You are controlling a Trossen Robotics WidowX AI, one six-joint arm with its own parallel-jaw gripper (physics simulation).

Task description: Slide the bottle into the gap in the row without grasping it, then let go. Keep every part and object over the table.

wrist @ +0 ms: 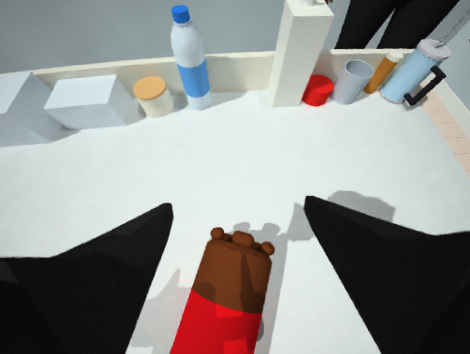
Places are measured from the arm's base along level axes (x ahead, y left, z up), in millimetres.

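Pixels of known places: gripper, fingertip midpoint: (pixel 239 206).
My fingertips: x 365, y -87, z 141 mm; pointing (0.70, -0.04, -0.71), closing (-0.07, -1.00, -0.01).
Ahead of a thing's pixels: the offset from my fingertips to its top centre. "spot": to the spot under its first point.
A brown bottle with a red label {spot: dx -43, dy +12, dz -157 mm} (pixel 232 270) lies tipped over on the white table in the wrist view, low in the middle. Its lobed base points toward the row and its cap end is cut off by the lower edge. My gripper (pixel 239 206) is open, with one finger to each side of the bottle in the view and nothing gripped. The row stands along the back. Its gap lies between a clear bottle with a blue label and cap {spot: dx +351, dy +55, dz -160 mm} (pixel 193 75) and a tall cream pump dispenser {spot: dx +337, dy -176, dz -124 mm} (pixel 300 55).
Left of the blue-labelled bottle stand a jar with an orange lid {dx +380, dy +173, dz -198 mm} (pixel 153 97) and white boxes {dx +377, dy +335, dz -186 mm} (pixel 87 102). Right of the dispenser stand a red tin {dx +366, dy -270, dz -221 mm} (pixel 318 91), a grey cup {dx +363, dy -358, dz -181 mm} (pixel 352 82), an amber vial {dx +378, dy -450, dz -156 mm} (pixel 382 74) and a light blue mug {spot: dx +330, dy -493, dz -183 mm} (pixel 412 75). A raised cream ledge (pixel 240 72) runs behind.
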